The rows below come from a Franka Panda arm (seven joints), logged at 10 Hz.
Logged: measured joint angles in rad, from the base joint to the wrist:
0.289, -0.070, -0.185, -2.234, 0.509, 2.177, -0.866
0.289, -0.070, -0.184, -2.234, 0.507, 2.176, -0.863
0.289, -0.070, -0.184, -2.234, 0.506, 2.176, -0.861
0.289, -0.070, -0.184, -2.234, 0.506, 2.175, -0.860
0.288, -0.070, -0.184, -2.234, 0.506, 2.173, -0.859
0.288, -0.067, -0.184, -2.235, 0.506, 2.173, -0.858
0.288, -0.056, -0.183, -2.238, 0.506, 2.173, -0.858
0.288, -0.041, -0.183, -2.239, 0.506, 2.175, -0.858
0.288, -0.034, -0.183, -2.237, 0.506, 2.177, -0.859
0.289, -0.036, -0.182, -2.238, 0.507, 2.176, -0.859
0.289, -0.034, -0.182, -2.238, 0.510, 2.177, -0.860
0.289, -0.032, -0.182, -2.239, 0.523, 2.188, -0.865
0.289, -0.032, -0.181, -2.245, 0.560, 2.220, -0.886
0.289, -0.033, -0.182, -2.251, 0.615, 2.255, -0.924
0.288, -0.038, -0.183, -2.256, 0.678, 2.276, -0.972
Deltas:
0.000, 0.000, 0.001, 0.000, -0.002, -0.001, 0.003
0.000, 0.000, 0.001, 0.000, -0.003, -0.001, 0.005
0.000, 0.000, 0.001, 0.000, -0.003, -0.002, 0.006
-0.001, 0.000, 0.001, 0.000, -0.003, -0.004, 0.007
-0.001, 0.003, 0.001, -0.001, -0.003, -0.004, 0.008
-0.001, 0.014, 0.002, -0.004, -0.003, -0.004, 0.008
-0.001, 0.029, 0.002, -0.005, -0.003, -0.002, 0.008
-0.001, 0.036, 0.002, -0.003, -0.003, 0.000, 0.007
0.000, 0.034, 0.003, -0.004, -0.002, -0.001, 0.007
0.000, 0.036, 0.003, -0.004, 0.001, 0.000, 0.006
0.000, 0.038, 0.003, -0.005, 0.014, 0.011, 0.001
0.000, 0.038, 0.004, -0.011, 0.051, 0.043, -0.020
0.000, 0.037, 0.003, -0.017, 0.106, 0.078, -0.058
-0.001, 0.032, 0.002, -0.022, 0.169, 0.099, -0.106

